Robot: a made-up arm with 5 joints. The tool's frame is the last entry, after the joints. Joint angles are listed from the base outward.
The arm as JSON. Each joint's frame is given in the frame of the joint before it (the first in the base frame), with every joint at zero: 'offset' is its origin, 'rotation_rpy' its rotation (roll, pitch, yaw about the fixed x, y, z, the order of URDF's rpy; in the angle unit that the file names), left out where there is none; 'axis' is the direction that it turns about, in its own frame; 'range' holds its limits. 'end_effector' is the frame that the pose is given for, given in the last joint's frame.
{
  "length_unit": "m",
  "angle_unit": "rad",
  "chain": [
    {
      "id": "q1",
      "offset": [
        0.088,
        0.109,
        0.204
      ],
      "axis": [
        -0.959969,
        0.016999,
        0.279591
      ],
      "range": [
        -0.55,
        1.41
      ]
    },
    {
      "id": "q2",
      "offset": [
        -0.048,
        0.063,
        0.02
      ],
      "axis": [
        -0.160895,
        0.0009,
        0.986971
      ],
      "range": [
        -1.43,
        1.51
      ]
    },
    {
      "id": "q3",
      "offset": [
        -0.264,
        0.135,
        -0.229
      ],
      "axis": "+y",
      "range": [
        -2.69,
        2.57
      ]
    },
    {
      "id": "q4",
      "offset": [
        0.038,
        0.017,
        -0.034
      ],
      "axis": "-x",
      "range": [
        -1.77,
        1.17
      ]
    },
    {
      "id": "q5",
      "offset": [
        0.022,
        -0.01,
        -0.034
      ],
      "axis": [
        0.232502,
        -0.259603,
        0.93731
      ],
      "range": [
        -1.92,
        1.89
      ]
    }
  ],
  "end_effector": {
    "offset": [
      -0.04,
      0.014,
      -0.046
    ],
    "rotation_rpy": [
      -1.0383,
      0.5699,
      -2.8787
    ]
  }
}
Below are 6 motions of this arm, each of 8 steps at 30 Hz.
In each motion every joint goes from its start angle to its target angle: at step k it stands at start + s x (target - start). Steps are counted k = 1, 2, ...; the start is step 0. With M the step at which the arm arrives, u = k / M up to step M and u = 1 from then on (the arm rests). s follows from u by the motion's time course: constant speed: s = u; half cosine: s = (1 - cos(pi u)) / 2; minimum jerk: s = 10 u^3 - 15 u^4 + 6 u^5.
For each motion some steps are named. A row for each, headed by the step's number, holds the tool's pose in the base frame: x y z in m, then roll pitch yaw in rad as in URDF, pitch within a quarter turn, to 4 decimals.
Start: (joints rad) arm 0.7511 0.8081 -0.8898 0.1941 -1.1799
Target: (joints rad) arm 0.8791 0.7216 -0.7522 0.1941 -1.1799
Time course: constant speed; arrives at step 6
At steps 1, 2, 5, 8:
1: -0.1564 -0.0886 0.0040 -0.0316 0.8350 -2.2030
2: -0.1566 -0.0942 0.0047 0.0021 0.8072 -2.1944
5: -0.1570 -0.1113 0.0075 0.0974 0.7247 -2.1770
8: -0.1571 -0.1170 0.0087 0.1276 0.6976 -2.1737

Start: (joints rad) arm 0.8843 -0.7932 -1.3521 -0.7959 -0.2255
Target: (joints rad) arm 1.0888 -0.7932 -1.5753 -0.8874 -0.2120
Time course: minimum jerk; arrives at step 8
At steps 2, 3, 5, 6, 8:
2: 0.0071 0.2043 -0.1803 0.8735 0.8612 -0.8458
3: 0.0050 0.1936 -0.1817 0.8364 0.8102 -0.8290
5: -0.0008 0.1654 -0.1848 0.7352 0.6814 -0.7800
6: -0.0031 0.1544 -0.1858 0.6947 0.6342 -0.7595
8: -0.0045 0.1478 -0.1862 0.6698 0.6064 -0.7466

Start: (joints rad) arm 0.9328 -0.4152 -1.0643 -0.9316 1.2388
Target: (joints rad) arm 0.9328 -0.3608 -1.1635 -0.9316 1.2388
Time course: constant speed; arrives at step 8
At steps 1, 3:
1: -0.0689 0.1232 -0.1723 -0.0755 0.4258 -0.1797
3: -0.0719 0.1232 -0.1693 -0.0821 0.4177 -0.1559

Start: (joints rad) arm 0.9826 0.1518 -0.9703 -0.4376 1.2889
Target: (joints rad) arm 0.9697 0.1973 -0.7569 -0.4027 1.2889
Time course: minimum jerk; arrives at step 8
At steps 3, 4, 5, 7, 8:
3: -0.1395 -0.0345 -0.0816 -0.5995 0.4417 -0.3718
4: -0.1415 -0.0411 -0.0825 -0.6332 0.4559 -0.4205
5: -0.1438 -0.0478 -0.0832 -0.6685 0.4682 -0.4698
7: -0.1466 -0.0554 -0.0838 -0.7111 0.4800 -0.5275
8: -0.1468 -0.0559 -0.0839 -0.7138 0.4806 -0.5311

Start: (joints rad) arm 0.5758 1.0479 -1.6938 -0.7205 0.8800
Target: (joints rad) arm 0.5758 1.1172 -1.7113 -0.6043 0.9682
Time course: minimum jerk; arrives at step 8
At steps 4, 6, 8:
4: -0.1767 -0.0309 0.0726 0.4428 0.7277 1.0973
6: -0.1695 -0.0343 0.0780 0.4242 0.6905 1.0968
8: -0.1676 -0.0352 0.0794 0.4194 0.6808 1.0967

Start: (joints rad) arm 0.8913 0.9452 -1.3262 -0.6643 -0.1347
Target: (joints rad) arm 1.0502 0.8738 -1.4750 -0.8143 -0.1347
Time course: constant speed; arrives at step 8
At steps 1, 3, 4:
1: -0.1891 -0.1126 0.0808 -1.2098 0.9276 -1.4271
3: -0.1920 -0.1152 0.0882 -1.2423 0.9263 -1.4229
4: -0.1935 -0.1165 0.0919 -1.2587 0.9254 -1.4206

